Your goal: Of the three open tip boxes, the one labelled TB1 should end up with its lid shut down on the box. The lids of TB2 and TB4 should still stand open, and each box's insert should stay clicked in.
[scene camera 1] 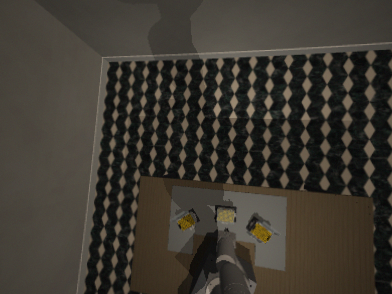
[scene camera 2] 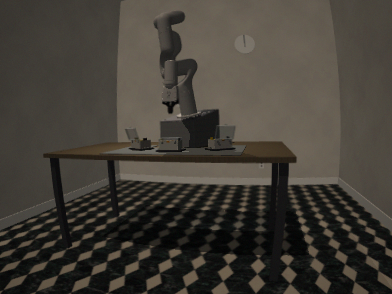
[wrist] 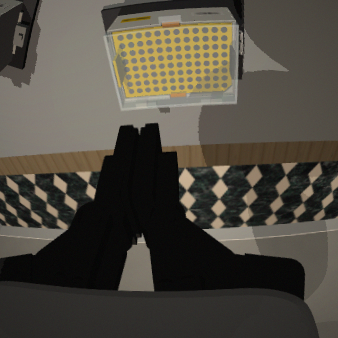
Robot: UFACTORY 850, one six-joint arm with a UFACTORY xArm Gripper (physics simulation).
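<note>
The TB1 box (scene camera 1: pixel 226 215) (scene camera 2: pixel 171 144) (wrist: pixel 175 60) is the middle one; its clear lid lies down over the yellow insert, which looks level. Its label is not readable now. The two other boxes, one at the left (scene camera 1: pixel 186 222) and one at the right (scene camera 1: pixel 261 233) in scene camera 1, show yellow inserts. In scene camera 2 their lids, one at the left (scene camera 2: pixel 132 133) and one at the right (scene camera 2: pixel 226 132), stand open; which is TB2 or TB4 cannot be read. My gripper (scene camera 2: pixel 170 111) (wrist: pixel 144 148) is shut, empty, well above the boxes, touching nothing.
The boxes stand on a grey mat (scene camera 1: pixel 275 210) (wrist: pixel 60 115) on the wooden table (scene camera 1: pixel 330 225) (scene camera 2: pixel 75 148). The open lids rise on either side of TB1. Part of a neighbouring box (wrist: pixel 20 40) shows at the wrist view's top left. The table edge lies beyond TB1.
</note>
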